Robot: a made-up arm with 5 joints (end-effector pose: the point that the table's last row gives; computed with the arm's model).
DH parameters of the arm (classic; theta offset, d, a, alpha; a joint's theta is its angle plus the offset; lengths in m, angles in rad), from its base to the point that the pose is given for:
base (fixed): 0.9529 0 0.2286 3.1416
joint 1: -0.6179 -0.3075 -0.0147 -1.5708
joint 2: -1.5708 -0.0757 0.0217 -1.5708
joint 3: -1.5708 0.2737 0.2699 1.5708
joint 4: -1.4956 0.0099 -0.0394 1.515
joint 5: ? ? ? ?
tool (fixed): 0.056 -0.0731 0 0
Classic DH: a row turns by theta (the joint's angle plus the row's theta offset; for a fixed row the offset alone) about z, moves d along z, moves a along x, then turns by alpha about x.
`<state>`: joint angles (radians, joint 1 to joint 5).
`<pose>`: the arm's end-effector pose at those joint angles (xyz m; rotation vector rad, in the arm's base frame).
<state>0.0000 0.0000 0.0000 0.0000 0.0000</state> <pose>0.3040 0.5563 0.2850 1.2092 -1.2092 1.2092</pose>
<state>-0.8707 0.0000 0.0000 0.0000 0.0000</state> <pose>-0.0400 0.5559 0.2850 1.8155 -0.6629 1.8156</pose>
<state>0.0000 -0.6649 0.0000 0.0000 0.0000</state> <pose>0.3040 0.4605 0.0525 0.7070 -0.7070 1.4527</pose>
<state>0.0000 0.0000 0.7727 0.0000 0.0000</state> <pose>0.2332 0.5563 0.1126 1.4793 -0.6238 0.6238</pose>
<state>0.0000 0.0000 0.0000 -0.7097 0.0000</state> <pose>0.3818 0.5442 0.2850 0.6724 -1.4642 0.6725</pose>
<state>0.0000 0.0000 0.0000 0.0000 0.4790</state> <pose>0.3032 0.5427 0.2527 0.8510 -0.8617 1.4427</pose>
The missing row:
joint 5: 1.5666 0.0191 -0.0118 1.4957
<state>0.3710 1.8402 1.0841 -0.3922 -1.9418</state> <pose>0.2896 0.2516 0.6545 -1.2519 0.5477 2.2070</pose>
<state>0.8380 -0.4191 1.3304 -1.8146 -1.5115</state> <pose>0.2661 0.1960 -0.0949 -1.2432 -1.3290 -0.1841</pose>
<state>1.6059 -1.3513 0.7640 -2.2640 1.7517</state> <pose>-0.0847 0.0993 -0.0231 -0.8575 1.6581 -2.3068</pose>
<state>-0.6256 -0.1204 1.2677 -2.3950 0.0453</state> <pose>0.0688 0.3227 -0.0828 -0.8157 -0.5310 0.4502</pose>
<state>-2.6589 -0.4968 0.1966 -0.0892 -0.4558</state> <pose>-0.1720 0.0033 0.0890 -1.6007 -0.9222 -1.8430</pose>
